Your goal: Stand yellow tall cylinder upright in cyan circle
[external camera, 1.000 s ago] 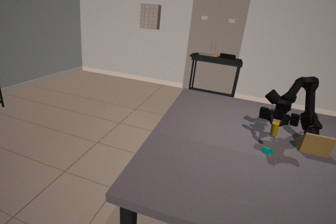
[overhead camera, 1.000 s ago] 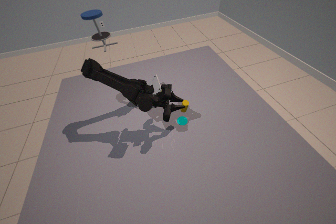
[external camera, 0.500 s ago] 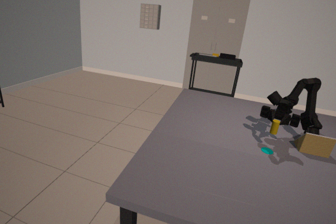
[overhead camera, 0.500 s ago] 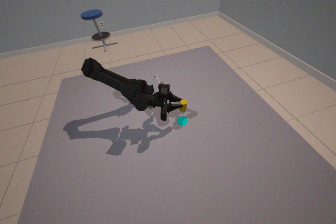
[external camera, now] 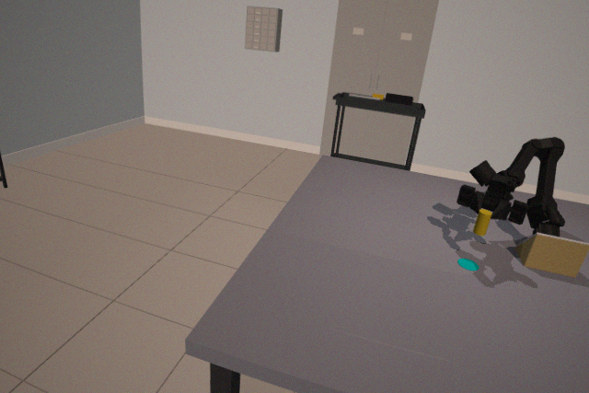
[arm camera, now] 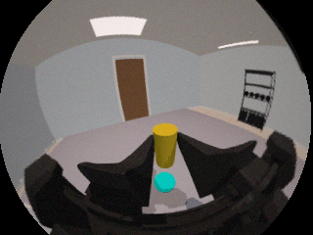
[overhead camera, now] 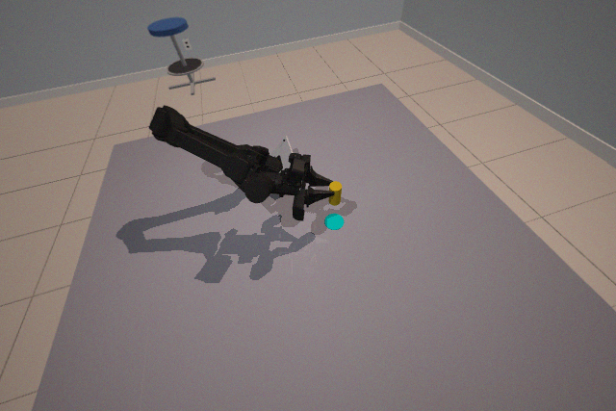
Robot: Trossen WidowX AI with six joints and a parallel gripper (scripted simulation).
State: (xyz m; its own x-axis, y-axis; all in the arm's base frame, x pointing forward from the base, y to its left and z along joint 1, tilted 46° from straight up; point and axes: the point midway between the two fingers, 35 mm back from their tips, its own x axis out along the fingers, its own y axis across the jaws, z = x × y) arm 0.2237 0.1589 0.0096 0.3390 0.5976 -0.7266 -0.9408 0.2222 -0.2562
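My gripper tip is 160 mm above the cyan circle. Also, from my gripper tip: yellow tall cylinder: 20 mm below.
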